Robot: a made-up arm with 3 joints.
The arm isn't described. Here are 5 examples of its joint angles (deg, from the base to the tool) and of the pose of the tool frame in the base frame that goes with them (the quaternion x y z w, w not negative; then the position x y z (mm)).
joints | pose
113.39 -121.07 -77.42 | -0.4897 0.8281 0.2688 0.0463 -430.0 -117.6 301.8
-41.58 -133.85 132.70 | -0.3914 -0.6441 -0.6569 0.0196 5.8 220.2 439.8
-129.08 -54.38 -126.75 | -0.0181 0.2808 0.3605 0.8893 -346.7 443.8 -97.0
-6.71 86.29 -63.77 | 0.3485 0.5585 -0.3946 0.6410 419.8 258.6 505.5
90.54 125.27 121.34 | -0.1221 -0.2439 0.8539 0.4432 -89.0 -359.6 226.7
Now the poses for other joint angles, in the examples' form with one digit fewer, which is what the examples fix.
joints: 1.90 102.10 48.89
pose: -0.251 0.703 0.334 0.577 -18 352 512
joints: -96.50 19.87 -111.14
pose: 0.126 -0.041 -0.168 0.977 101 709 107
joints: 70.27 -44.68 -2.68
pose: 0.550 -0.316 -0.211 0.744 -218 -314 739
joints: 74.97 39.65 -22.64
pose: 0.708 0.304 0.150 0.620 175 -460 699
